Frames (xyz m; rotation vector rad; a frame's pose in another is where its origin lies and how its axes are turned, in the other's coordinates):
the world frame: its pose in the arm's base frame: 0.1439 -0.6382 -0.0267 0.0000 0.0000 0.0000
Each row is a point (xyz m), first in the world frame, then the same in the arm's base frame.
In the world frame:
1: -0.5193 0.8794 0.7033
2: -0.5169 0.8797 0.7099
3: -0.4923 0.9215 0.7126
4: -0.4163 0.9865 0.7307
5: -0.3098 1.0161 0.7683
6: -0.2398 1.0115 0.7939
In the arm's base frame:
1: -0.3754 0.2412 0.6766
2: -0.3730 0.2415 0.6832
3: -0.3484 0.2833 0.6859
4: -0.2724 0.3483 0.7040
5: -0.1659 0.3779 0.7416
6: -0.0959 0.3733 0.7672

